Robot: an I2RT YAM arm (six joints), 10 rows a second.
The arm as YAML. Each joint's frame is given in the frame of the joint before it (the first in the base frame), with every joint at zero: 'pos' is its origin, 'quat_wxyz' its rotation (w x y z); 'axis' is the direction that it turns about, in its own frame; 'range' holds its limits. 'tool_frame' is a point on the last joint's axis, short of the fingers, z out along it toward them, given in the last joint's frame.
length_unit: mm
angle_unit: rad
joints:
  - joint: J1
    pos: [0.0, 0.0, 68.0]
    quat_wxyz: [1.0, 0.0, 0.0, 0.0]
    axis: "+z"
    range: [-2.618, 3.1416]
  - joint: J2
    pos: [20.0, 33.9, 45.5]
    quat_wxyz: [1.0, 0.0, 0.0, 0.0]
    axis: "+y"
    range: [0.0, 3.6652]
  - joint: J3
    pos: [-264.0, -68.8, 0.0]
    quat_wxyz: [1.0, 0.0, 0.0, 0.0]
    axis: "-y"
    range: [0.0, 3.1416]
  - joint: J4
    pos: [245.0, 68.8, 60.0]
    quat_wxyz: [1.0, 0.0, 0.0, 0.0]
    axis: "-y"
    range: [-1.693, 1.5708]
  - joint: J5
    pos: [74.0, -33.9, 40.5]
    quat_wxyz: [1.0, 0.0, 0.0, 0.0]
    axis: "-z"
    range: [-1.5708, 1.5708]
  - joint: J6
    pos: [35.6, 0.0, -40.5]
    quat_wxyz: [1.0, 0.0, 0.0, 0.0]
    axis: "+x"
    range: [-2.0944, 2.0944]
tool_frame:
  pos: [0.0, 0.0, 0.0]
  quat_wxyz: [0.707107, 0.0, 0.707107, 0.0]
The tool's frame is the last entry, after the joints.
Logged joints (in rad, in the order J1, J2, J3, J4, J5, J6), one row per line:
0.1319 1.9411 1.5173 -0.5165 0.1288 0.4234
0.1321 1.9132 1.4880 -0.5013 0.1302 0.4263
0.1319 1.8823 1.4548 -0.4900 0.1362 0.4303
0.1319 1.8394 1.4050 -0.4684 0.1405 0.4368
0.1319 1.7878 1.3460 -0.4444 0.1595 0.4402
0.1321 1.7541 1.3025 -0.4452 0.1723 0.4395
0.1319 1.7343 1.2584 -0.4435 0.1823 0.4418
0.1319 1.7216 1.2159 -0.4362 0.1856 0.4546
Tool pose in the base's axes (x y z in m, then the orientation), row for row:
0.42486 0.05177 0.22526 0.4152 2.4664 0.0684
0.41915 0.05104 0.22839 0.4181 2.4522 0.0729
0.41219 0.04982 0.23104 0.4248 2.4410 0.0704
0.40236 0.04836 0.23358 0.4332 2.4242 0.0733
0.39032 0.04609 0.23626 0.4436 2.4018 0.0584
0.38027 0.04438 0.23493 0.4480 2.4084 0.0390
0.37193 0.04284 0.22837 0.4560 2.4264 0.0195
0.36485 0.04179 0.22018 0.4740 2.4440 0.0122
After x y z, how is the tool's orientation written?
As a rotation vector, in radians.
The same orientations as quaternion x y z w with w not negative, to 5 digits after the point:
0.15753 0.93578 0.02595 0.31435
0.15913 0.93331 0.02775 0.32070
0.16205 0.93119 0.02686 0.32542
0.16583 0.92799 0.02806 0.33250
0.17061 0.92374 0.02246 0.34218
0.17203 0.92483 0.01498 0.33893
0.17435 0.92771 0.00746 0.33001
0.18037 0.92999 0.00464 0.32027

